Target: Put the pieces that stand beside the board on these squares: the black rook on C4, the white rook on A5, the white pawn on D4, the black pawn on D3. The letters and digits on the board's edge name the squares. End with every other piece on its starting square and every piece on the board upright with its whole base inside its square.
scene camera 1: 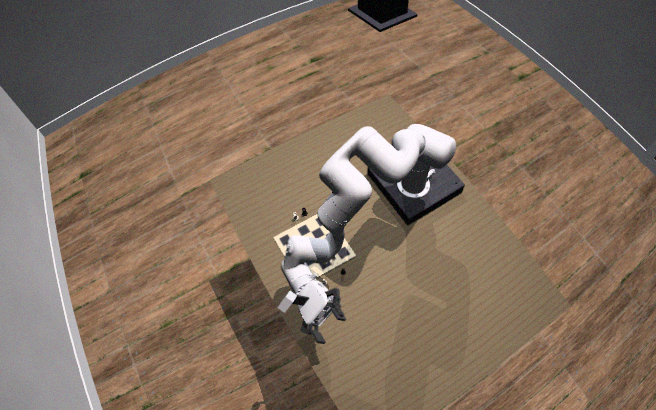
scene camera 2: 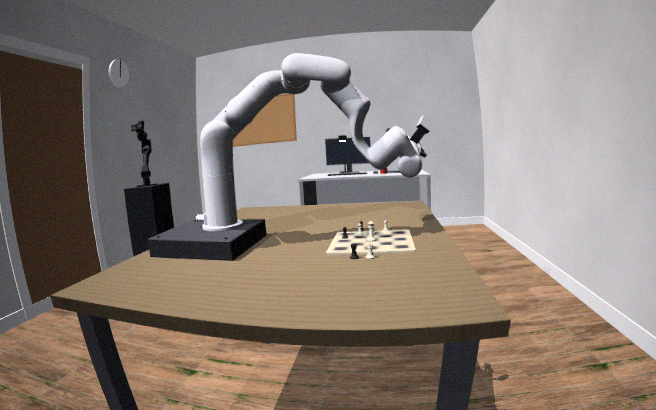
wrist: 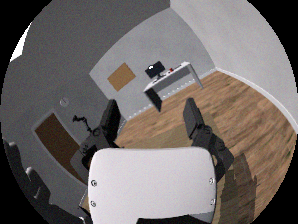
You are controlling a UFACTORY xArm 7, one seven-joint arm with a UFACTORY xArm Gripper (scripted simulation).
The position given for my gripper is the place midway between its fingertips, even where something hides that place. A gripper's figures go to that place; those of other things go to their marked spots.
Labels:
My gripper (scene camera 1: 331,331) is 111 cm from the lens. A chessboard (scene camera 1: 311,227) is 155 cm from the lens.

